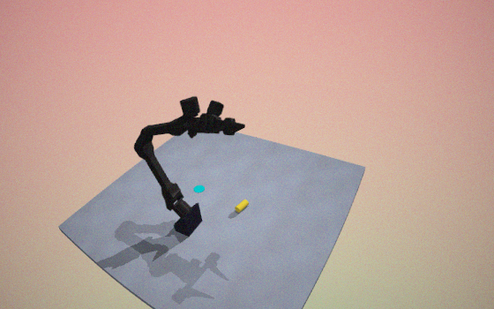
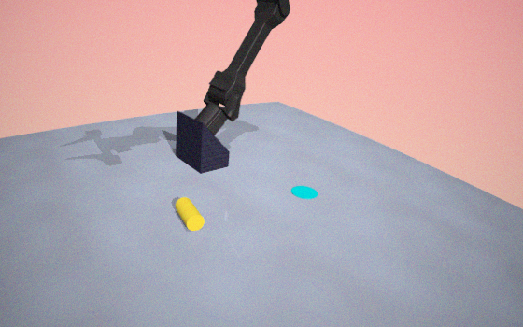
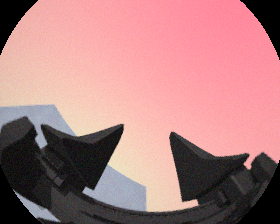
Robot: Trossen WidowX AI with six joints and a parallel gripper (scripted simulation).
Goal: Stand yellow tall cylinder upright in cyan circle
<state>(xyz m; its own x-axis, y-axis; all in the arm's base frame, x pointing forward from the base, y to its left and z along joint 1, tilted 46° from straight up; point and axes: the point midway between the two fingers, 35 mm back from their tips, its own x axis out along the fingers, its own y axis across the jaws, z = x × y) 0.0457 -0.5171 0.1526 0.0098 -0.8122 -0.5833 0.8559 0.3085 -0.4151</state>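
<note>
My gripper tip is now 55 cm above the yellow tall cylinder, 17 cm short of it and 11 cm to the right of it. Also, from my gripper tip: cyan circle (57 cm below, 39 cm to the left, 21 cm ahead).
</note>
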